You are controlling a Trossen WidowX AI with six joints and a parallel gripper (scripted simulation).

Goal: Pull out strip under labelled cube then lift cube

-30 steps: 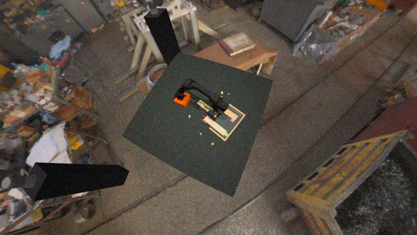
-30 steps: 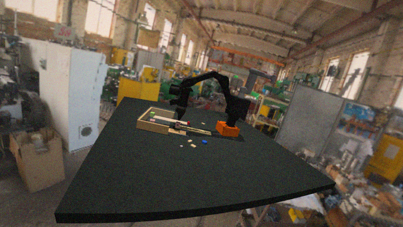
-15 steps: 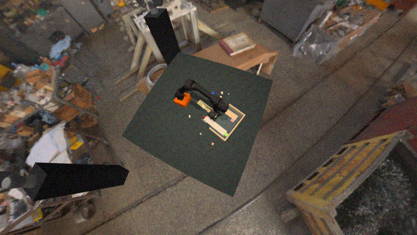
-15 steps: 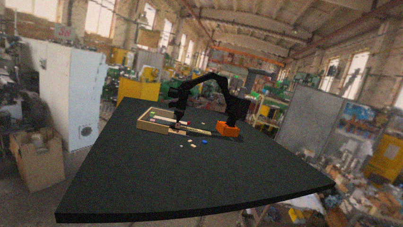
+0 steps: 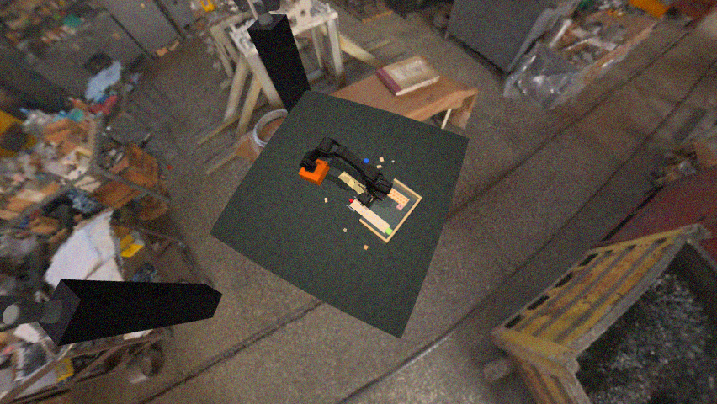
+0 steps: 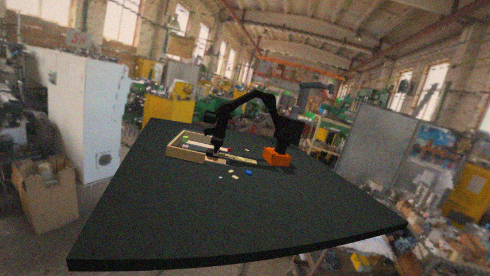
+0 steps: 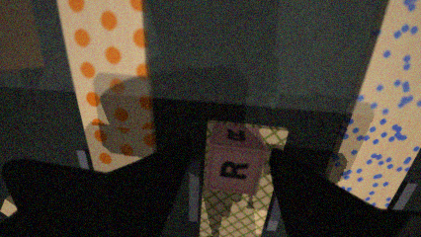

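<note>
Now: gripper tip 110 mm past the hatched strip, 30 mm to the right of it and 20 mm above it. From my gripper tip the other things lie so: blue disc: 120 mm behind, 220 mm to the left, 10 mm below; red piece: 110 mm behind, 70 mm to the right, 10 mm below.
</note>
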